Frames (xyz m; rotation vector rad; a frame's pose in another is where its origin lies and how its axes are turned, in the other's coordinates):
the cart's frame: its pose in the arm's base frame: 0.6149 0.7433 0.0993 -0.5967 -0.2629 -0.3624
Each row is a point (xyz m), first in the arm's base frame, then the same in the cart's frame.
Working: the arm's base frame: its pose in the cart's frame: -0.4006 -0.7698 -0.4329 0.5967 0.2629 0.3624

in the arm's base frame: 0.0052 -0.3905 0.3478
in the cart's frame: -0.1773 -1.2404 -0.3861
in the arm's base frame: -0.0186 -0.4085 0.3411
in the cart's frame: -0.1966 -1.2605 -0.3988
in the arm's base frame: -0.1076 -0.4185 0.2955
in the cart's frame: -0.2901 -1.2815 -0.4289
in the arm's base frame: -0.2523 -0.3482 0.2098
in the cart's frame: -0.4682 -1.2434 -0.4362
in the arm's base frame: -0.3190 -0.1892 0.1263
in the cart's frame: -0.5977 -1.1069 -0.4001
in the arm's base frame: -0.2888 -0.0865 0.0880
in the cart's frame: -0.6096 -0.9968 -0.3743
